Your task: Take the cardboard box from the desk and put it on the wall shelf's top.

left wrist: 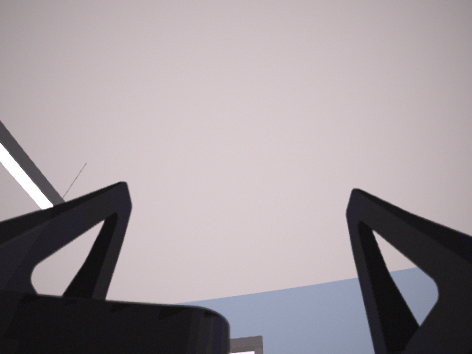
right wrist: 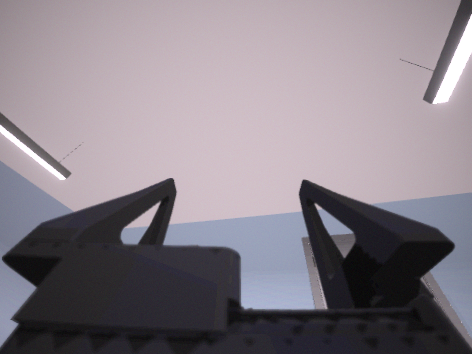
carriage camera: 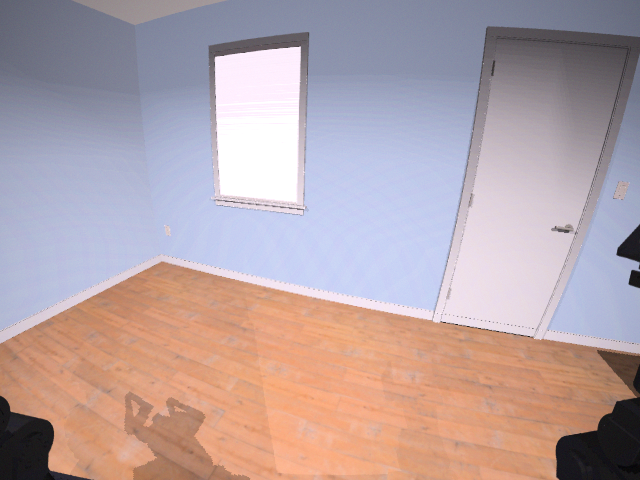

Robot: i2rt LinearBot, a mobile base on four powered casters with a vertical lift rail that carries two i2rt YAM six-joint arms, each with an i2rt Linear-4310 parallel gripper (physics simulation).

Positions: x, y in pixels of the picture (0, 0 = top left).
Scene:
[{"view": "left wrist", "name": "my left gripper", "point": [238, 197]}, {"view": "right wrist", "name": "my right gripper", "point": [237, 185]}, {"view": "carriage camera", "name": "white door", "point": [550, 104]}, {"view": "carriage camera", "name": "window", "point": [258, 87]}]

